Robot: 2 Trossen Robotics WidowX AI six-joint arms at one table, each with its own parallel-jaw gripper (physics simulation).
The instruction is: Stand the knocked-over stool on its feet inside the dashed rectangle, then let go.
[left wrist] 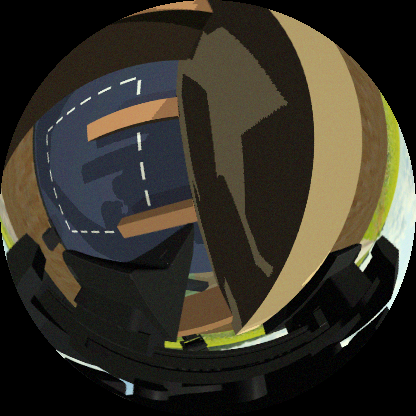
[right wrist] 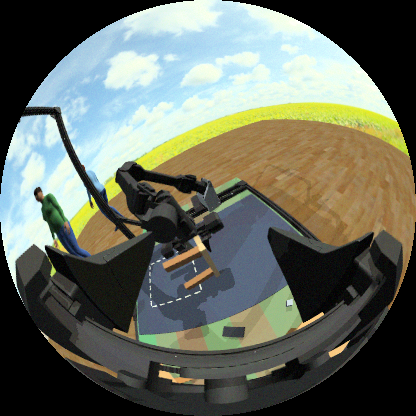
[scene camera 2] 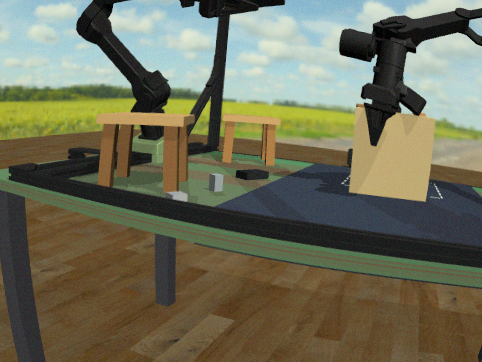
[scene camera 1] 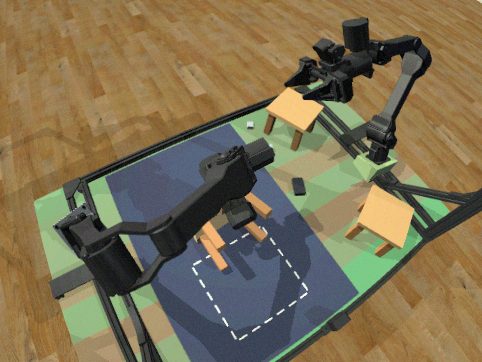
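The knocked-over wooden stool point(scene camera 1: 213, 236) point(scene camera 2: 392, 167) point(left wrist: 332, 125) point(right wrist: 208, 257) lies on its side on the blue mat, its seat board upright and its legs reaching over the near edge of the dashed rectangle point(scene camera 1: 306, 290) point(left wrist: 139, 87) point(right wrist: 152, 305). My left gripper point(scene camera 2: 376, 140) point(left wrist: 216, 229) is shut on the seat board's upper part, one finger on each face. The seat hides one finger in the left wrist view, and the arm hides much of the seat in scene camera 1. My right gripper point(scene camera 1: 296, 91) is open and empty, high above a standing stool.
Two upright stools, one point(scene camera 1: 295, 107) point(scene camera 2: 145, 119) at the upper right and another point(scene camera 1: 387, 217) point(scene camera 2: 251, 120) at the right in scene camera 1, stand off the mat. A black block point(scene camera 1: 299, 186) point(scene camera 2: 252, 174) point(right wrist: 233, 332) and a small white block point(scene camera 1: 250, 125) point(right wrist: 289, 303) lie nearby.
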